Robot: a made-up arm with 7 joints.
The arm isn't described. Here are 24 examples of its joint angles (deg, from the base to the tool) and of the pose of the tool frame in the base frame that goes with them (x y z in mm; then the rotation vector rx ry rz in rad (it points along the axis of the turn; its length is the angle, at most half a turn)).
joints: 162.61 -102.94 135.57 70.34 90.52 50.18 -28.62
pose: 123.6 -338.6 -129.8 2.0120 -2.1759 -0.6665
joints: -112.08 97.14 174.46 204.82 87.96 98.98 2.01
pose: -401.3 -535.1 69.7 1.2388 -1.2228 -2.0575
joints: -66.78 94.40 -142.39 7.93 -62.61 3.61 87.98
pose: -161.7 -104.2 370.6 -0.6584 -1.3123 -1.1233
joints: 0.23 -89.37 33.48 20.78 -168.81 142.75 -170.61
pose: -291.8 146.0 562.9 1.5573 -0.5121 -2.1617
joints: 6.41 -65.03 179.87 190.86 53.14 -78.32 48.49
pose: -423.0 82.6 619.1 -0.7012 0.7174 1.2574
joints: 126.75 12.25 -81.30 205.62 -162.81 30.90 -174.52
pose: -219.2 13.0 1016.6 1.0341 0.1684 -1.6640
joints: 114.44 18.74 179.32 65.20 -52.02 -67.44 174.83
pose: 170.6 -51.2 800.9 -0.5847 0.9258 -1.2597
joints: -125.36 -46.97 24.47 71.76 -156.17 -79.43 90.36
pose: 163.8 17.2 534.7 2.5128 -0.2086 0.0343
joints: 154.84 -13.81 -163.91 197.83 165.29 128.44 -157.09
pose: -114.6 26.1 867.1 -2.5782 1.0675 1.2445
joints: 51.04 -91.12 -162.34 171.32 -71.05 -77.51 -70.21
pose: -252.0 -525.5 350.9 0.7537 0.6592 -0.2890
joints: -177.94 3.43 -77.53 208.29 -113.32 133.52 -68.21
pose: 171.9 -128.1 813.5 2.5860 1.1774 1.1822
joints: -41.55 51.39 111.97 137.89 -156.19 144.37 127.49
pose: 444.5 -350.2 646.9 0.0230 -2.4648 1.0665
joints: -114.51 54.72 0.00 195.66 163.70 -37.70 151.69
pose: -297.8 -534.6 615.7 0.9720 -0.9046 0.2442
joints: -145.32 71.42 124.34 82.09 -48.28 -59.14 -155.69
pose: -260.6 -365.1 698.1 0.2164 -0.0865 -0.0465
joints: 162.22 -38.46 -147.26 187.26 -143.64 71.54 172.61
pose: 346.6 -243.9 925.3 0.9630 1.2461 -2.3623
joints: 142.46 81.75 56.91 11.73 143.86 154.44 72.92
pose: -384.7 -36.7 258.4 -0.0267 -1.3285 -0.5968
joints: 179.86 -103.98 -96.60 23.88 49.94 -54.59 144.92
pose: 204.9 269.2 49.1 0.3834 -2.4635 -1.0949
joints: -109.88 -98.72 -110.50 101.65 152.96 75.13 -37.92
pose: -150.4 689.0 95.4 -0.7445 1.3154 1.5715
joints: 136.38 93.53 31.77 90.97 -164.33 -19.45 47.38
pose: -367.6 29.0 -39.8 1.5620 -1.9506 0.6103
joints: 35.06 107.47 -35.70 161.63 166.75 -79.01 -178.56
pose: 443.4 141.5 -0.4 2.0532 0.8023 -0.1735
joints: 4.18 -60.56 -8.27 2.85 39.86 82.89 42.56
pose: -16.0 77.9 310.5 -2.1545 1.0917 0.7847
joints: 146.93 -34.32 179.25 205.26 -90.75 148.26 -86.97
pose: 96.5 -264.1 759.6 2.4926 -0.7840 -0.4042
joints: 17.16 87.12 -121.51 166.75 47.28 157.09 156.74
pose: 552.7 -5.7 269.0 -0.4472 -1.9147 0.9922
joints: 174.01 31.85 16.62 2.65 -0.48 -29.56 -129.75
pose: -281.7 -50.8 220.1 2.7963 -1.0651 0.0803
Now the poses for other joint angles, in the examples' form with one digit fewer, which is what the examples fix.
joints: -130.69 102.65 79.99 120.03 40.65 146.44 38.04
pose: -85 -482 252 -0.919 0.089 -0.050
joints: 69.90 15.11 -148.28 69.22 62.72 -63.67 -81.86
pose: -55 -181 790 0.566 -0.957 0.434
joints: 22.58 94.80 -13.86 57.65 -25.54 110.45 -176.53
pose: 172 -67 57 0.223 -0.495 0.796
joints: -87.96 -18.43 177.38 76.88 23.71 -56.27 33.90
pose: 70 466 707 -1.234 -0.154 -0.862
